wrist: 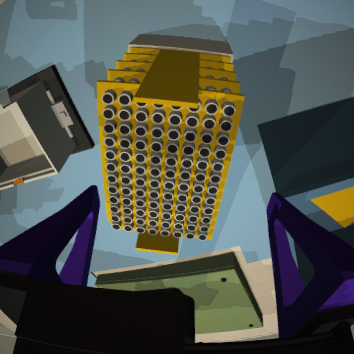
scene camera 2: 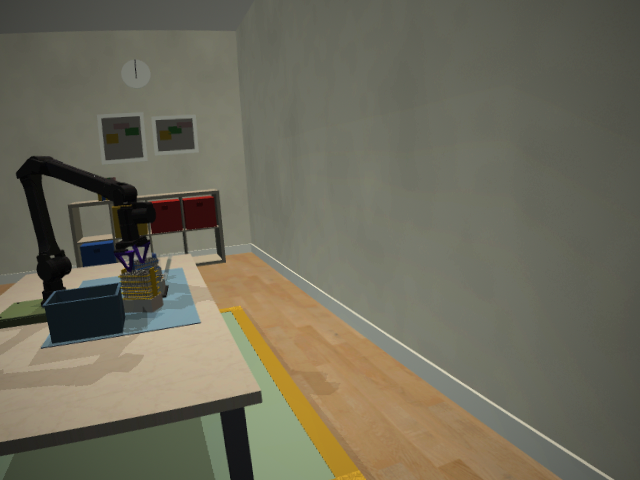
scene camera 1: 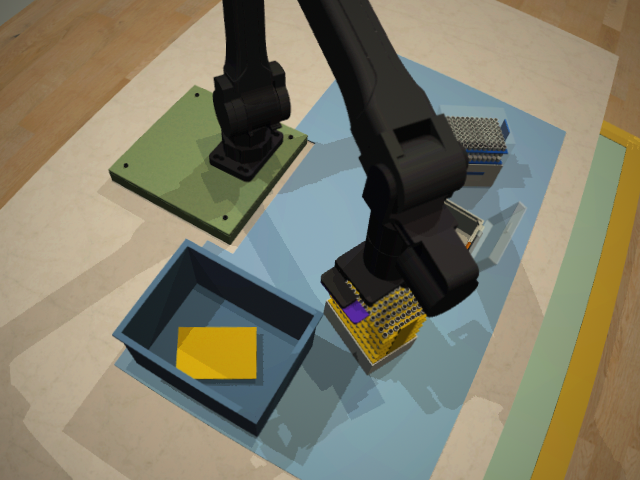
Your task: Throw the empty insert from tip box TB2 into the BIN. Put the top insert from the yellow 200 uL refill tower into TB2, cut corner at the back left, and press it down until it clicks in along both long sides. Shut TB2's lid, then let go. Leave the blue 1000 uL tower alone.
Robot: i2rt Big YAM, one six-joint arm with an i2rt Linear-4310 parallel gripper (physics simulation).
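Note:
The yellow refill tower (scene camera 1: 395, 315) (scene camera 2: 138, 288) (wrist: 165, 150) stands upright on the blue mat, its top insert full of tips. My gripper (scene camera 2: 136, 265) (wrist: 184, 197) is open and empty, above the tower; in the wrist view its purple fingers are left and right of the tower's near end, apart from it. TB2 (scene camera 1: 466, 221) (wrist: 20, 135) is open, its clear lid (scene camera 1: 509, 232) tilted back; the arm partly hides it in scene camera 1. A flat yellow piece (scene camera 1: 217, 353) (wrist: 340, 207) lies in the BIN (scene camera 1: 253, 289) (scene camera 2: 85, 317) (wrist: 305, 150).
The blue 1000 uL tower (scene camera 1: 475, 135) stands at the back right of the mat (scene camera 1: 310, 217), beyond TB2. The arm stands on a green base plate (scene camera 1: 170, 155) (scene camera 2: 21, 311) (wrist: 220, 300). The BIN's wall is close beside the yellow tower.

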